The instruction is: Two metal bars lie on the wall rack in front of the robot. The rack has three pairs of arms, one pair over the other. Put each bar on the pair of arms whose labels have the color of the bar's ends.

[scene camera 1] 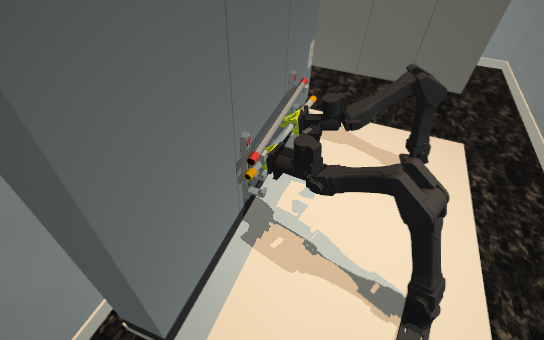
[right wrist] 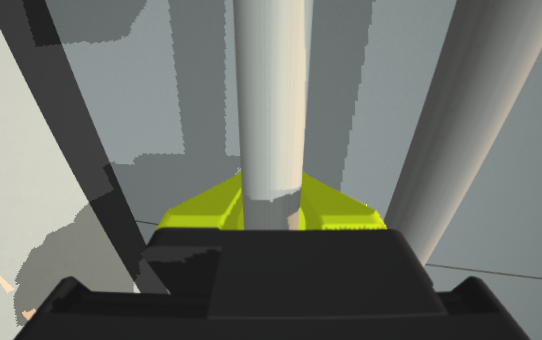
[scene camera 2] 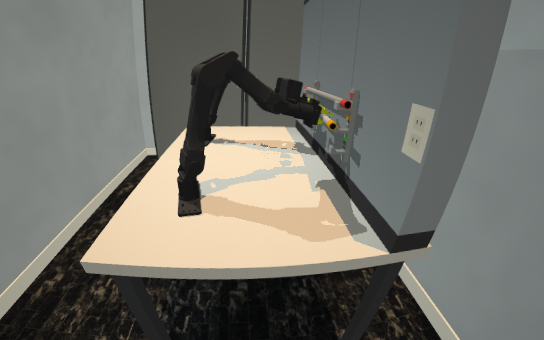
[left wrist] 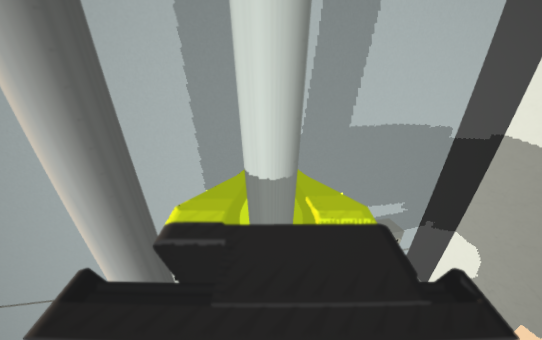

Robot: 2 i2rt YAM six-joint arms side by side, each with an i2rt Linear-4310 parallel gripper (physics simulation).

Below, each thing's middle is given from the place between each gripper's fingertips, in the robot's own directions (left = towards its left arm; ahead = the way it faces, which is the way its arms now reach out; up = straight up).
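Scene:
My right hand is 40 mm past the orange-ended bar (right wrist: 272,52), 60 mm to the right of it and 10 mm below it. Then there's the red-ended bar (scene camera 1: 258,150), which is 70 mm to the left of my right hand, 20 mm behind it and 80 mm above it. And the outlet plate (scene camera 2: 421,111), that's 450 mm to the right of my right hand, 10 mm behind it and 70 mm above it.
My left hand is 130 mm to the left of the orange-ended bar, 70 mm past it and 10 mm below it. Counting from that left hand, the red-ended bar is 120 mm to the right, 50 mm behind and 80 mm above, while the outlet plate is 640 mm to the right, 40 mm behind and 70 mm above.

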